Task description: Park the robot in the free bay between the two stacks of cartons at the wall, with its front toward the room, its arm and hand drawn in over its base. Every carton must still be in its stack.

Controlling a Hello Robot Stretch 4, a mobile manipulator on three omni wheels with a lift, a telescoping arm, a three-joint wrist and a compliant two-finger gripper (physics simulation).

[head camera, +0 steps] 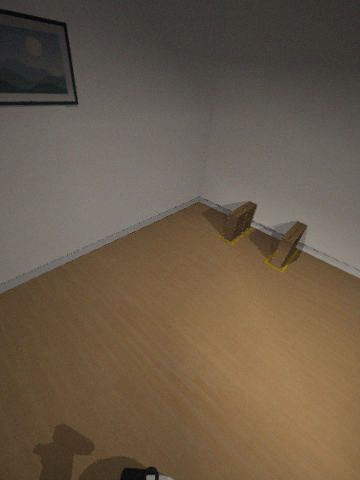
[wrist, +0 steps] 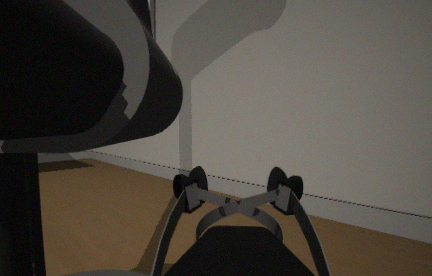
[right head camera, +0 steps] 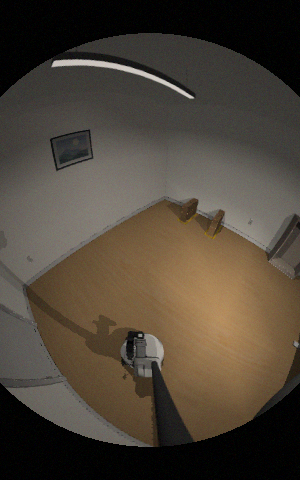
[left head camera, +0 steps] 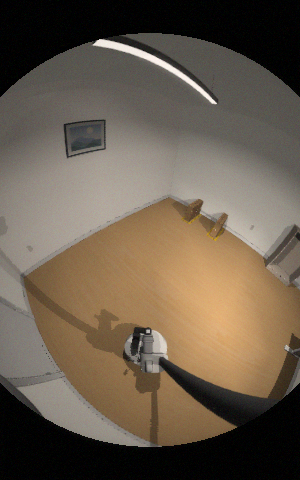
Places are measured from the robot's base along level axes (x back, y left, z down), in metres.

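Pixels of known places: gripper, between the fingertips: (wrist: 237, 181) (right head camera: 127, 366) (left head camera: 132, 362).
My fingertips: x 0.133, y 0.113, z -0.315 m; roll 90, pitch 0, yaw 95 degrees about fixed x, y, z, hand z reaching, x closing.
Behind a point stands the place of what it marks.
Two brown carton stacks stand side by side near the wall at the right of the far corner, each on a yellow floor outline. The left stack (head camera: 241, 221) @[x -2.291, y -0.963, z -0.214 m] (left head camera: 193, 210) @[x -2.257, y -0.930, z -0.215 m] (right head camera: 188, 210) @[x -2.250, y -0.924, z -0.211 m] is nearer the corner. The right stack (head camera: 289, 244) @[x -1.754, y -1.304, z -0.296 m] (left head camera: 218, 226) @[x -1.757, y -1.300, z -0.253 m] (right head camera: 215, 224) @[x -1.751, y -1.308, z -0.247 m] stands a little apart from it, with a strip of floor between them. Both look upright. My round base (left head camera: 160, 342) @[x -0.053, y -0.138, z -0.186 m] (right head camera: 157, 345) @[x -0.062, y -0.146, z -0.185 m] is across the floor from them, with the arm and hand folded over it. My gripper (wrist: 237, 181) @[x 0.133, y 0.113, z -0.315 m] is open and empty, its fingertips apart in front of a wall.
A framed picture (head camera: 32, 60) @[x -1.782, y 0.843, z -1.571 m] (left head camera: 85, 138) @[x -1.759, y 0.865, z -1.529 m] (right head camera: 72, 149) @[x -1.762, y 0.862, z -1.536 m] hangs on the left wall. A grey open cabinet (left head camera: 290, 257) @[x -0.871, y -2.939, z -0.423 m] (right head camera: 287, 252) @[x -0.917, y -2.893, z -0.270 m] stands at the right wall. A light metal foot (left head camera: 292, 351) (right head camera: 296, 344) shows at the right edge. A wall with a skirting board (wrist: 360, 212) @[x 0.808, y 0.650, z -0.030 m] is near the hand.
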